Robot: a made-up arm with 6 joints.
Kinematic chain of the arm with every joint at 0, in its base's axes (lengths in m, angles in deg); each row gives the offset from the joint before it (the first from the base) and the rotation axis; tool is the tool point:
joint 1: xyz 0 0 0.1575 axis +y
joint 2: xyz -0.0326 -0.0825 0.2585 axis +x
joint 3: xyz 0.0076 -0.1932 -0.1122 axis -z
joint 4: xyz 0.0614 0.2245 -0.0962 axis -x
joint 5: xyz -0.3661 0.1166 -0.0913 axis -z
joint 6: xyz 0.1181 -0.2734 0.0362 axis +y
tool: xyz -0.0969 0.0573 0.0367
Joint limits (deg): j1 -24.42..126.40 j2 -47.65..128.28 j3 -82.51..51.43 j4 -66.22..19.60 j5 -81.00..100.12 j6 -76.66..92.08
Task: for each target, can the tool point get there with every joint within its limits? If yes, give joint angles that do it. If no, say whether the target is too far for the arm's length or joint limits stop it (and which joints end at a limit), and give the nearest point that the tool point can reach.
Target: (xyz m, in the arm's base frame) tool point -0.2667 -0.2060 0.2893
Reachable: yes | joints 20.03 17.74 -67.17 -1.72 -51.60 34.37
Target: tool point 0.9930 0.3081 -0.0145
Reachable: no: joint limits stop it (at a limit: joint 1, joint 5, joint 6) | nearest point 0.7449 0.1697 0.0327 | short by 0.288 m
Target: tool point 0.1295 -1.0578 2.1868
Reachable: no: too far | nearest point 0.0509 -0.6499 0.9544 | short by 1.300 m
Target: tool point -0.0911 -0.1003 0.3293
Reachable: yes | joints 74.87 -13.01 33.46 -57.98 24.22 77.72
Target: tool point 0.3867 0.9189 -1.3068
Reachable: no: too far | nearest point 0.2985 0.1953 -0.3041 | short by 1.240 m
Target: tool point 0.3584 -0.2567 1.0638
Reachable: no: joint limits stop it (at a limit: joint 2, joint 5, joint 6) | nearest point 0.2888 -0.1601 0.8879 | short by 0.212 m
